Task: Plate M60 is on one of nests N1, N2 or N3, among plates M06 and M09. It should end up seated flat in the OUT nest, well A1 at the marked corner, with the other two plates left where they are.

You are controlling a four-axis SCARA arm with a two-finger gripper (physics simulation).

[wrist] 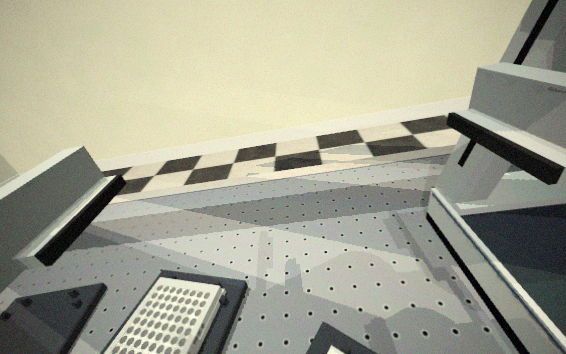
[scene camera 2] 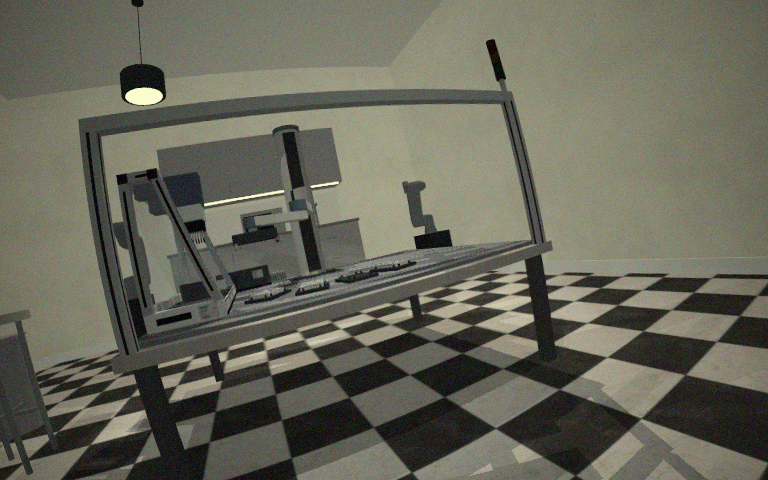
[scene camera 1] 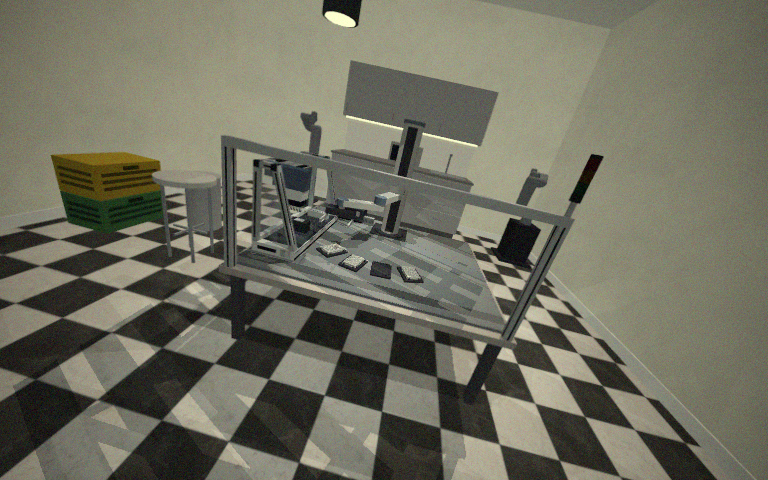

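Seen in the pictures: gripper, fingertip midpoint: (wrist: 274,132) (scene camera 2: 259,242) (scene camera 1: 333,223); arm's base, origin of the base link: (scene camera 1: 388,233).
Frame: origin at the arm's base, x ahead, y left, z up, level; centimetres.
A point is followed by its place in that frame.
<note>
My gripper (scene camera 1: 358,220) (scene camera 2: 255,242) {z 22.8, x 69.8, y -29.7 cm} (wrist: 274,132) {z 22.8, x 69.8, y -29.7 cm} is open and empty, above the table on the arm's side of the nests. Its two dark-padded fingers stand wide apart in the wrist view. The dark OUT nest (scene camera 1: 380,269) {z 2.5, x 71.9, y 2.9 cm} (scene camera 2: 357,276) {z 2.5, x 74.2, y 3.1 cm} (wrist: 55,315) {z 2.5, x 75.4, y 1.5 cm} holds no plate. Beside it a white plate (scene camera 1: 353,261) {z 3.8, x 73.0, y -13.8 cm} (scene camera 2: 312,284) {z 3.9, x 77.1, y -14.8 cm} (wrist: 167,315) {z 3.9, x 73.4, y -14.4 cm} lies in a dark nest. Another plate (scene camera 1: 331,249) {z 3.9, x 65.0, y -30.1 cm} (scene camera 2: 268,293) {z 3.7, x 69.0, y -30.4 cm} (wrist: 336,350) {z 3.9, x 69.3, y -30.8 cm} sits in the nest nearest the framed deck; the wrist view cuts it off. A third plate (scene camera 1: 409,273) {z 3.7, x 70.0, y 20.4 cm} (scene camera 2: 396,264) {z 3.3, x 74.8, y 19.7 cm} lies beyond OUT. Plate names and nest labels are unreadable, so which plate is M60 cannot be told.
A framed deck (scene camera 1: 284,212) {z 28.2, x 85.1, y -52.5 cm} (scene camera 2: 189,243) {z 26.0, x 85.1, y -51.8 cm} (wrist: 492,272) {z 5.2, x 73.9, y -45.0 cm} stands beside the nest row, with slanted posts. The arm's column (scene camera 1: 391,213) {z 19.7, x 7.8, y -1.3 cm} (scene camera 2: 308,243) {z 19.7, x 7.7, y -0.7 cm} stands behind the nests. A tall rail frame (scene camera 1: 231,209) {z 30.6, x 103.9, y -68.5 cm} (scene camera 2: 523,169) {z 29.7, x 103.9, y 68.5 cm} spans the table's front edge.
</note>
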